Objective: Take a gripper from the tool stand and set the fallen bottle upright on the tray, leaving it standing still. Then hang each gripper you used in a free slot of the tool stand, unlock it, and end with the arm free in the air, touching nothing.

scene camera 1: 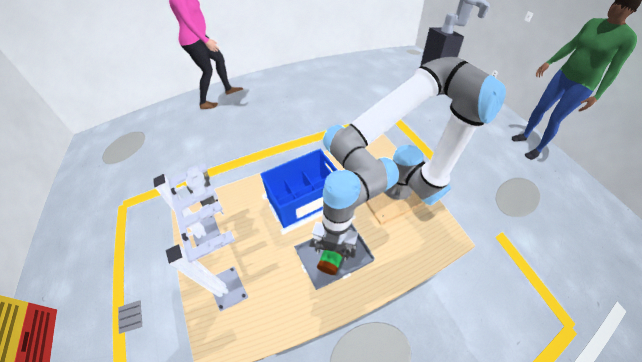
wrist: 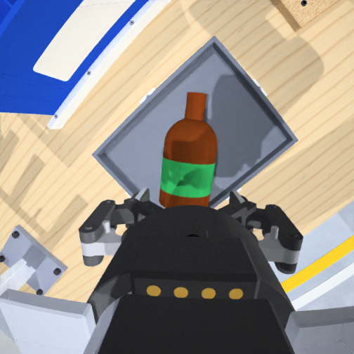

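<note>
The brown bottle with a green label lies on its side in the grey tray. In the wrist view its neck points up the picture and its base end is partly hidden by the gripper body. My gripper, the adaptive one, is on the arm and points down over the tray. Its fingers are spread wide, one on each side of the bottle's lower part, with gaps between. The tool stand is at the left of the table, with a light grey tool in its far slot.
A blue divided crate stands close behind the tray, to the left. The arm's base is on a wooden board at the back right. Two people stand beyond the table.
</note>
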